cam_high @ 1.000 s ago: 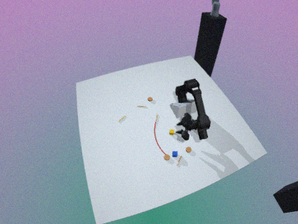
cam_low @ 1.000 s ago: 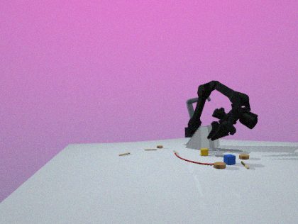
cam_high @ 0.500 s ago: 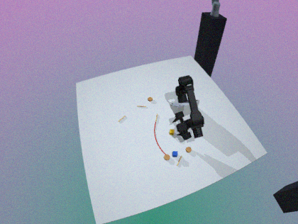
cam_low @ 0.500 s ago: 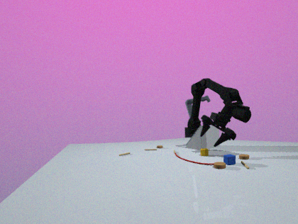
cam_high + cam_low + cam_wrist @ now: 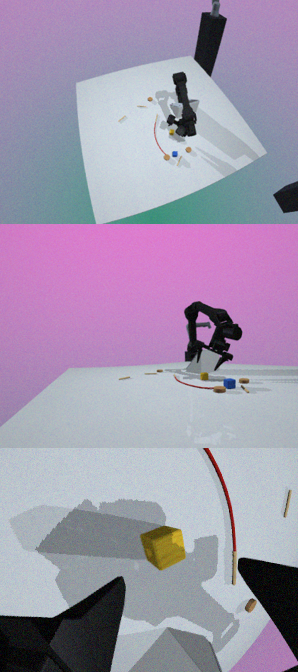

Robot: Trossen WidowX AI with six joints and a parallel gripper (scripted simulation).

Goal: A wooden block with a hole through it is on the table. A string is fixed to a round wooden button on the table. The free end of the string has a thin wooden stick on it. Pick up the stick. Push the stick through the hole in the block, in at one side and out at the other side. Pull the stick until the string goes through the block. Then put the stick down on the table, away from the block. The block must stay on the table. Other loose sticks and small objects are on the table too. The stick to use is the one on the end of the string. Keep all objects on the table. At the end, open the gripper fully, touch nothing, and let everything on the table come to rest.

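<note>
Right now the yellow block is 40 mm below my gripper tip and 10 mm ahead of it. Round my gripper tip: blue cube 170 mm to the left, 60 mm ahead, 40 mm below.
</note>
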